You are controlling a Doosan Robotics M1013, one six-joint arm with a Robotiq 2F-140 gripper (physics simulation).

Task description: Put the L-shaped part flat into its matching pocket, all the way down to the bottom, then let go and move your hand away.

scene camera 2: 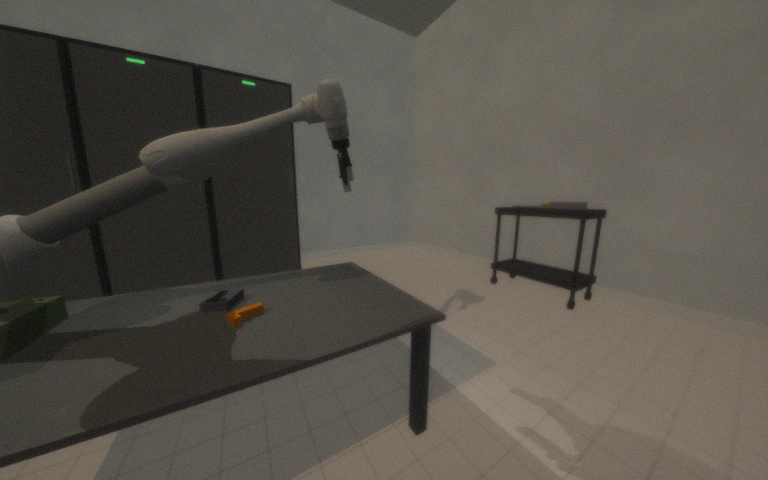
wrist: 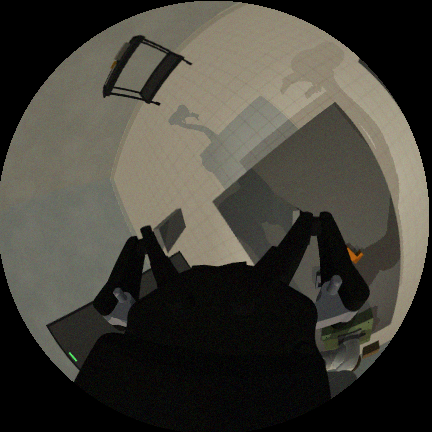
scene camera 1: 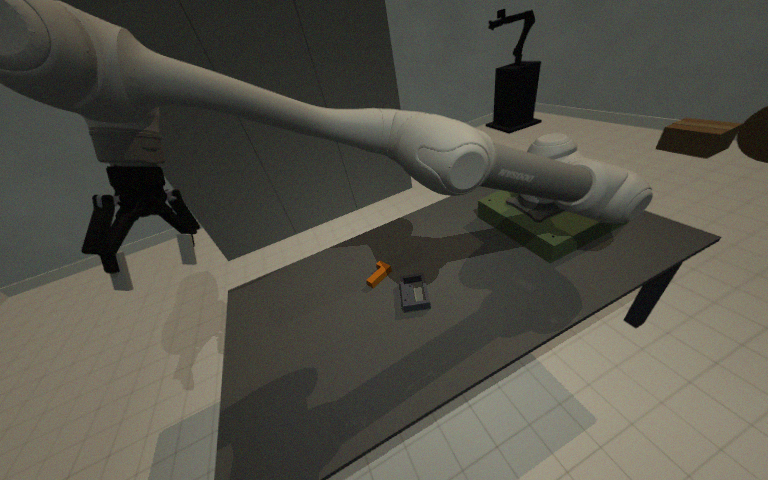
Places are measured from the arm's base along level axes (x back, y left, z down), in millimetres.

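Pixels of known places: gripper, fingertip midpoint: (scene camera 2: pixel 349 185) (wrist: pixel 226 211) (scene camera 1: pixel 160 275); arm's base, link origin: (wrist: pixel 348 337) (scene camera 1: pixel 539 204).
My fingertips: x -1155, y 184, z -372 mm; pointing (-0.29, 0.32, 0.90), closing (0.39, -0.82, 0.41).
Note:
For each thing: its top centre in the pictures, then the offset to it from my fingertips. "spot": a spot on its surface instead. Level surfaces: height alone.
- orange L-shaped part, top centre: (scene camera 1: pixel 375 271) (scene camera 2: pixel 247 310) (wrist: pixel 353 253) dx +448, dy -238, dz +432 mm
- dark table, surface height: dz +462 mm
- orange part, surface spot: (wrist: pixel 355 255) spot: dx +466, dy -247, dz +432 mm
- grey pocket block, top centre: (scene camera 1: pixel 413 288) (scene camera 2: pixel 222 295) dx +540, dy -77, dz +426 mm
The orange L-shaped part (scene camera 1: pixel 378 275) (scene camera 2: pixel 249 312) lies on the dark table (scene camera 1: pixel 283 339) (scene camera 2: pixel 317 294). In the wrist view part of the orange part (wrist: pixel 355 255) shows beside a finger. The grey pocket block (scene camera 1: pixel 406 298) (scene camera 2: pixel 214 304) sits close beside it, apart from it; a light-coloured opening shows in its top. In the wrist view the block is mostly hidden behind a finger. My gripper (scene camera 1: pixel 154 263) (scene camera 2: pixel 348 181) (wrist: pixel 226 211) is open and empty, high up and well away from both, past the table's end.
The arm's base stands on a green block (scene camera 1: pixel 552 249) (scene camera 2: pixel 39 319) at the table's other end. Tall dark cabinets (scene camera 1: pixel 254 113) (scene camera 2: pixel 135 169) stand behind the table. A black cart (scene camera 2: pixel 566 212) (wrist: pixel 161 75), a black pedestal (scene camera 1: pixel 515 96) and a wooden box (scene camera 1: pixel 693 138) stand farther off.

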